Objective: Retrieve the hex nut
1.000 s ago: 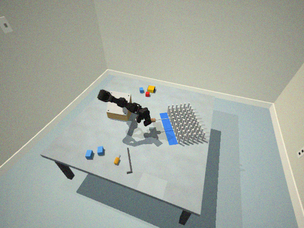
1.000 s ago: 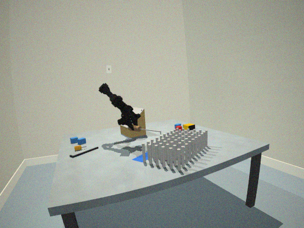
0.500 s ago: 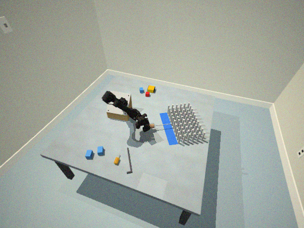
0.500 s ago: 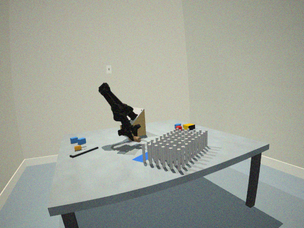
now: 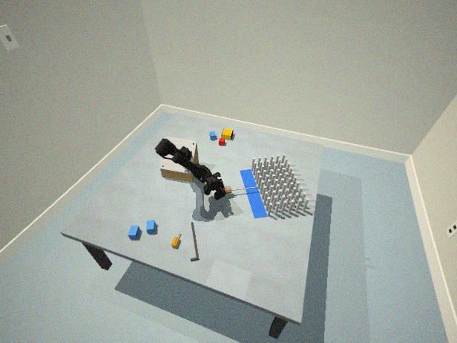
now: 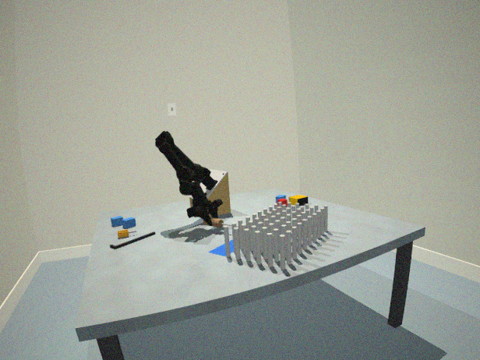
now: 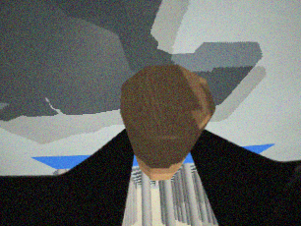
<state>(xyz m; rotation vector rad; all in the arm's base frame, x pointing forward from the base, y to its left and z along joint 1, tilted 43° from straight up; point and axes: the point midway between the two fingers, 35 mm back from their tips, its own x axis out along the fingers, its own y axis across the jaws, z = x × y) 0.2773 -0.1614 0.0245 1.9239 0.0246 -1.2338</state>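
The blue taped strip is 160 mm ahead of my gripper tip, 80 mm to the left of it and 30 mm below it. Round my gripper tip: hex nut: 320 mm ahead, 140 mm to the left, 30 mm below; wooden-handled tool: 90 mm ahead, 40 mm to the left; orange-handled screwdriver: 380 mm to the right, 170 mm behind, 20 mm below.
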